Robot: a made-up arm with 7 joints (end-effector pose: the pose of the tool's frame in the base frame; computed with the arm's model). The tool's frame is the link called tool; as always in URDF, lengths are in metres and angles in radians. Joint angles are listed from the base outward.
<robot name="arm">
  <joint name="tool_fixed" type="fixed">
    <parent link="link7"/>
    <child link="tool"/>
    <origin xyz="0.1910 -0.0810 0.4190" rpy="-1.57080 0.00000 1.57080"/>
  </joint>
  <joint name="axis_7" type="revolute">
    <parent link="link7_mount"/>
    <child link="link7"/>
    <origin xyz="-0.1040 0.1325 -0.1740"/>
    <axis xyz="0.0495 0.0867 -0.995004"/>
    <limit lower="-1.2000" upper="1.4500" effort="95" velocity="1.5"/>
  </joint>
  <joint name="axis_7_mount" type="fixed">
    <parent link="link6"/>
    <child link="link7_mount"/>
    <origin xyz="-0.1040 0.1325 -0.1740"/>
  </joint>
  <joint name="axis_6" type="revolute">
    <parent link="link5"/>
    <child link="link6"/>
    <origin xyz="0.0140 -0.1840 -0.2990"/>
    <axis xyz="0 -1 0"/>
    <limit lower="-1.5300" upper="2.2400" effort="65" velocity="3.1"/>
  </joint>
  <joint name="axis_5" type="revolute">
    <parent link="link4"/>
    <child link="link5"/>
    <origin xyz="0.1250 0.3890 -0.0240"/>
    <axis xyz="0 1 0"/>
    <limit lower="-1.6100" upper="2.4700" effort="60" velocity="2.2"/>
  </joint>
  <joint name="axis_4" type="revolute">
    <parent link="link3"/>
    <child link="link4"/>
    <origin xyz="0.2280 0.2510 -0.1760"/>
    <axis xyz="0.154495 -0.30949 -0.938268"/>
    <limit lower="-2.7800" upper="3.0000" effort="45" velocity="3"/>
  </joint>
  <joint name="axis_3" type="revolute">
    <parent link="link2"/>
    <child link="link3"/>
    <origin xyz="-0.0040 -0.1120 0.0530"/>
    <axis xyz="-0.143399 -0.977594 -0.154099"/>
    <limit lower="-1.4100" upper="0.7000" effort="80" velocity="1.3"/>
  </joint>
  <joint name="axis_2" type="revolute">
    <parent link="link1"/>
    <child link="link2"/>
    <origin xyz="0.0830 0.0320 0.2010"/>
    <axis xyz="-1 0 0"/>
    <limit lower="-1.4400" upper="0.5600" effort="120" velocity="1.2"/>
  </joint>
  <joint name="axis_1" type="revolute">
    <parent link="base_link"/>
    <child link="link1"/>
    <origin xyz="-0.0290 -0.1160 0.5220"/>
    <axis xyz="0 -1 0"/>
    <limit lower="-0.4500" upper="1.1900" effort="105" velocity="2"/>
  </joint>
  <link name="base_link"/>
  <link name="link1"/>
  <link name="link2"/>
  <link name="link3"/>
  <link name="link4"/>
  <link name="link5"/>
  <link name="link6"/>
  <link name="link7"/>
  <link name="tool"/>
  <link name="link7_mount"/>
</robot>
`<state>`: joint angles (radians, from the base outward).
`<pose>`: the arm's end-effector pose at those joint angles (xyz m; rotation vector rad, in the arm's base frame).
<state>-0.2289 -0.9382 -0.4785 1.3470 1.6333 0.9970 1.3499</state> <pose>0.3879 0.2690 1.0653 -0.0057 1.3094 0.1651</pose>
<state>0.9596 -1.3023 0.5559 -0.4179 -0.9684 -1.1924 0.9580</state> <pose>-0.1387 0.0793 1.3347 -0.5112 -1.7990 -0.1753</pose>
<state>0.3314 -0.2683 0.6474 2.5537 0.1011 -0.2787 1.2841</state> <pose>0.4012 -0.2313 1.0296 0.8045 0.2861 -1.7367</pose>
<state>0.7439 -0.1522 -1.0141 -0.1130 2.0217 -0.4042 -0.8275</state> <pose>-0.2769 0.6025 0.7774 1.4702 0.3355 1.3202</pose>
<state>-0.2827 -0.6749 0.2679 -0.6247 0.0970 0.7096 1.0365</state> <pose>0.1899 0.3904 0.4253 -0.8712 -1.0462 0.0856</pose>
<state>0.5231 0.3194 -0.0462 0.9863 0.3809 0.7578 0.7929</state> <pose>0.5557 0.1520 0.5453 -1.8539 -0.7242 -1.0721</pose>
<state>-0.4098 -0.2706 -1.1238 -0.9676 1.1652 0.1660 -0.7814</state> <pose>-0.0388 0.1396 1.1612 2.5054 -0.5356 1.1184</pose>
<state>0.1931 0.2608 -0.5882 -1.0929 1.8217 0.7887 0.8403</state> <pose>-0.0303 0.1053 0.8278 -0.6526 0.5187 2.5077</pose>
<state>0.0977 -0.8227 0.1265 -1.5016 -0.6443 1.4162 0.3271</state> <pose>0.0004 0.4920 0.5926 0.0323 -2.6247 -1.1816</pose>
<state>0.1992 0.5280 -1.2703 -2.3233 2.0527 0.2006 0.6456</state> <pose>0.1003 0.0063 0.7793 -0.6897 -0.3972 -1.9270</pose>
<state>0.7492 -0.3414 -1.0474 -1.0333 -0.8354 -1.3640 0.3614</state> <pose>-0.4062 0.5074 0.5450 -0.0461 -1.0852 2.5239</pose>
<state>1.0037 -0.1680 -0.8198 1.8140 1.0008 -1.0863 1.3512</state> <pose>0.1649 0.1032 0.7498 0.4037 0.6362 0.5176</pose>
